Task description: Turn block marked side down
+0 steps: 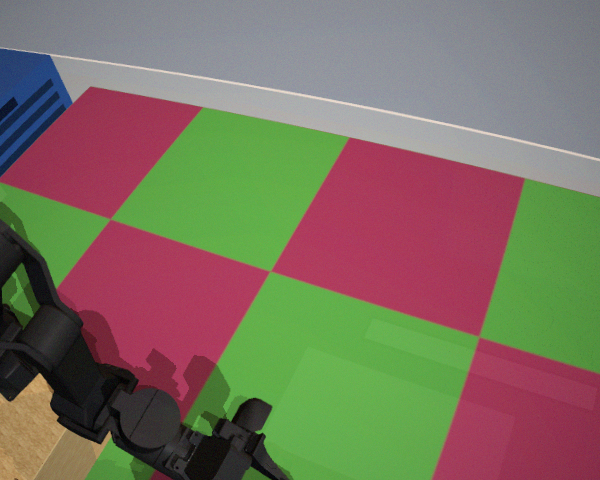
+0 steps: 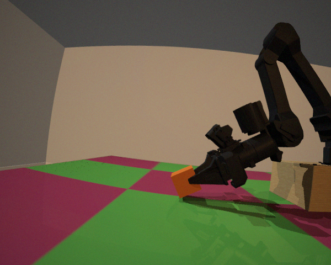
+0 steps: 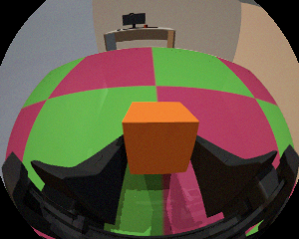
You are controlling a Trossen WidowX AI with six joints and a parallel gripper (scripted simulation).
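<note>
My gripper tip is 2 cm above the orange block.
</note>
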